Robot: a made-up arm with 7 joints.
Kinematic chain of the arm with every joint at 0, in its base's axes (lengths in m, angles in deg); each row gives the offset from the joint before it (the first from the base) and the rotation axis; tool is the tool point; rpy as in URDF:
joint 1: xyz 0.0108 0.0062 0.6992 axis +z
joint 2: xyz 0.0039 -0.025 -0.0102 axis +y
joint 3: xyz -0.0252 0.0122 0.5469 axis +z
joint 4: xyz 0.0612 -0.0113 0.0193 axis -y
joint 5: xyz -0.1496 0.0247 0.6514 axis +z
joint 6: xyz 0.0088 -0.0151 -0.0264 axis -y
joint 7: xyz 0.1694 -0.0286 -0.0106 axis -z
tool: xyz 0.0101 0.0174 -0.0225 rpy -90 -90 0
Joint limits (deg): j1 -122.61..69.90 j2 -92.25..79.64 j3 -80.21..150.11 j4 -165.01..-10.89 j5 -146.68..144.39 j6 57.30..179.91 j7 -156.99..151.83
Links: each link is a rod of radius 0.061 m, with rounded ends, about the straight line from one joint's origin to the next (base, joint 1, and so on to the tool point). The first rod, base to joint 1, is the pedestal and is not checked.
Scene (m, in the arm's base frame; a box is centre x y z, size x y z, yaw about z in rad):
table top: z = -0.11
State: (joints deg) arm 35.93 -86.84 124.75 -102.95 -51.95 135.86 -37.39
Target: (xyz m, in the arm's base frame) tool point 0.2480 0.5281 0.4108
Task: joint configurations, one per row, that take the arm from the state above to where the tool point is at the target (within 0.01 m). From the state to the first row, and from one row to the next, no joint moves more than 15 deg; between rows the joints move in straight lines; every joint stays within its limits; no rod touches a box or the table.
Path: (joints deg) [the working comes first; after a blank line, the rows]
Joints at the target: -22.77 -92.25 109.58 -149.13 -51.72 123.37 -36.08
Straight joint move there: clear.

1: 21.25 -88.19 120.96 -114.50 -51.89 132.74 -37.06
2: 6.58 -89.54 117.16 -126.04 -51.83 129.61 -36.74
3: -8.10 -90.90 113.37 -137.59 -51.78 126.49 -36.41
4: -22.77 -92.25 109.58 -149.13 -51.72 123.37 -36.08

